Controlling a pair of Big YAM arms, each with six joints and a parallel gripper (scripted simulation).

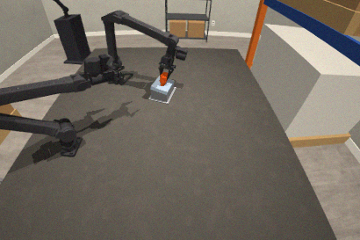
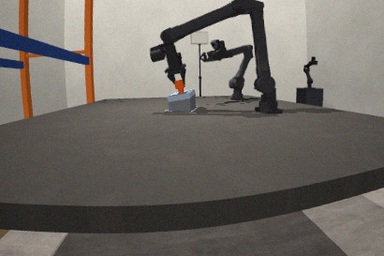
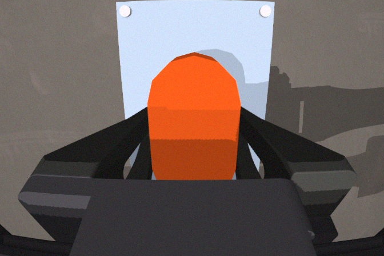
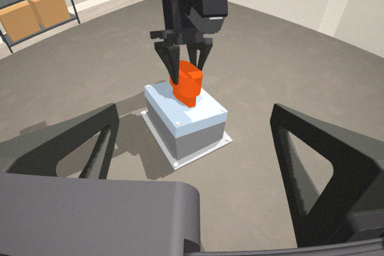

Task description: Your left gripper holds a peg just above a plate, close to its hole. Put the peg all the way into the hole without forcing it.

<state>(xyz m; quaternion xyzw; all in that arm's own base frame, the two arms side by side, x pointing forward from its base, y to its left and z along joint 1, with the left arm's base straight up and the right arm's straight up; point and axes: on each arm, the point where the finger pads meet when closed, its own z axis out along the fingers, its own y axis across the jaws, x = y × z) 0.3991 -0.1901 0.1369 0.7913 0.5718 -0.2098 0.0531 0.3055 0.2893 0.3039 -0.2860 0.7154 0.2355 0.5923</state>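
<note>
The light-blue plate lies 60 mm below my left hand and 10 mm behind it. The rest, counted from my left hand: orange peg (20 mm below).
</note>
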